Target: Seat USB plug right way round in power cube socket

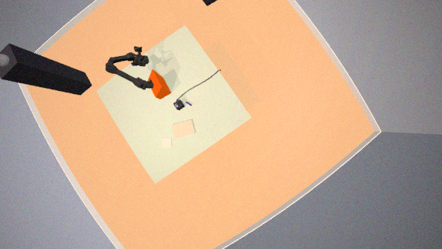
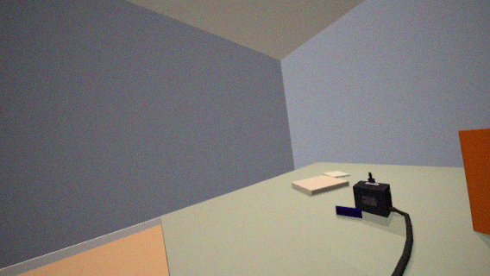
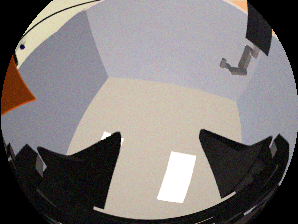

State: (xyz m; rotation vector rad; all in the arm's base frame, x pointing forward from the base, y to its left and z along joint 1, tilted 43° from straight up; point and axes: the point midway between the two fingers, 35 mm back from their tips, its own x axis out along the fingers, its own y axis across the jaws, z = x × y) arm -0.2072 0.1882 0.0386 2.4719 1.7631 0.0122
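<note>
Now: the USB plug 51 cm ahead of my gripper tip, 6 cm to the right of it and 20 cm below it. From my gripper tip the other things lie so: blue flat piece: 56 cm ahead, 4 cm to the left, 28 cm below; then tan board: 75 cm ahead, 16 cm to the right, 28 cm below; then USB socket: 51 cm ahead, 6 cm to the right, 22 cm below.
</note>
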